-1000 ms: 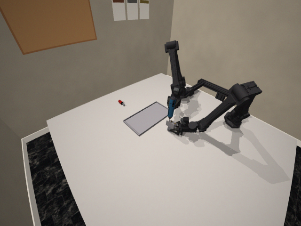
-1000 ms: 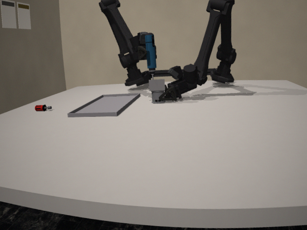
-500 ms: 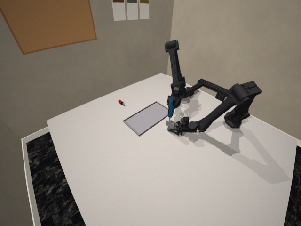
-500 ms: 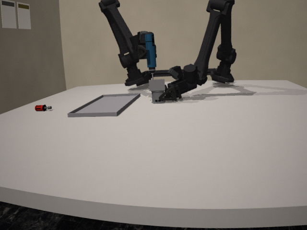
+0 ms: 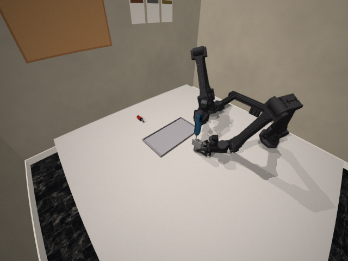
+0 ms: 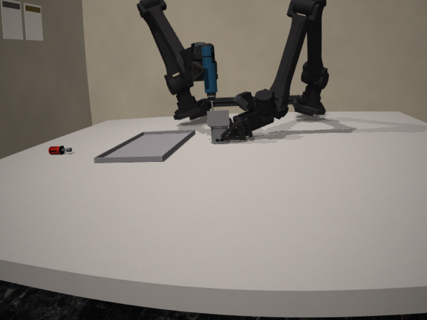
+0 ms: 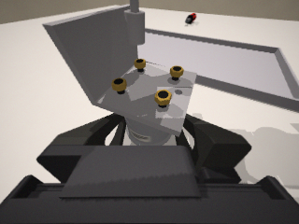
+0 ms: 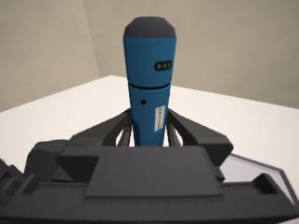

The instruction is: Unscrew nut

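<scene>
The joint module lies 1 cm above my left hand. From my left hand the other things lie so: short red-handled tool: 9 cm ahead, 57 cm to the right, 1 cm below; then l-shaped bracket: 5 cm above; then grey tray: 3 cm ahead, 24 cm to the right, 2 cm below.
</scene>
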